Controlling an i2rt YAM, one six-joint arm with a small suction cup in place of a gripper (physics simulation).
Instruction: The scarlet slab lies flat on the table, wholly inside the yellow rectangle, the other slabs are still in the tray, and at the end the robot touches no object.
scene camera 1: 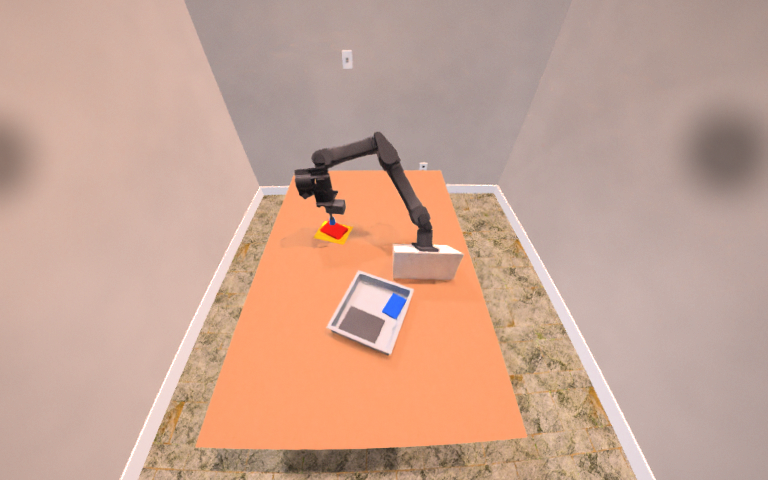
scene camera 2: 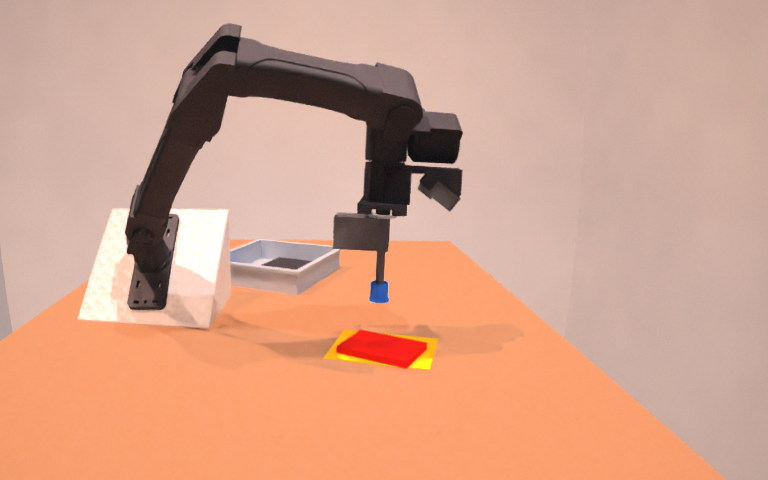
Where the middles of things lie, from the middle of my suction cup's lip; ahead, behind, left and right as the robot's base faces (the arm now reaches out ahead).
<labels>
Right now my suction cup is 10 mm short of the yellow rectangle (scene camera 2: 424, 361), 10 mm to the left of it and 80 mm above it. From my suction cup the other things lie so: scarlet slab (scene camera 2: 396, 351): 20 mm to the right, 80 mm below; then tray (scene camera 2: 245, 260): 180 mm behind, 400 mm to the left, 60 mm below; then dark grey slab (scene camera 1: 357, 322): 140 mm behind, 440 mm to the left, 70 mm below.
</labels>
